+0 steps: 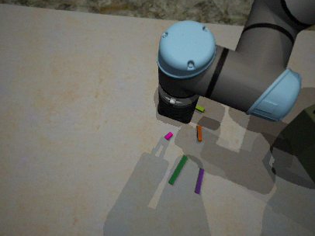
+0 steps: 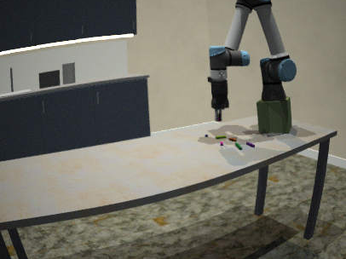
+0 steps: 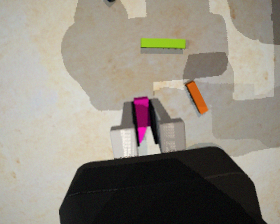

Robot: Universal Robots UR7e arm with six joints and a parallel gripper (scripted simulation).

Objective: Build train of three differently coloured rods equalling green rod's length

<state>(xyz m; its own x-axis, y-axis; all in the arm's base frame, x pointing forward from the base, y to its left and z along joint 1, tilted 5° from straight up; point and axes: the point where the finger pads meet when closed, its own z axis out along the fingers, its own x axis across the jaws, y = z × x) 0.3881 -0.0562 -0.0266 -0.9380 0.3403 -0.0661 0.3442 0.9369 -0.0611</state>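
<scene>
Right now my hand is 12 cm to the left of the blue rod, 11 cm above it and 2 cm past it. From my hand the other things lie so: orange rod (11 cm below, 6 cm behind, 4 cm to the left); green rod (13 cm to the left, 11 cm below); lime rod (11 cm below, 5 cm behind, 4 cm to the right).
</scene>
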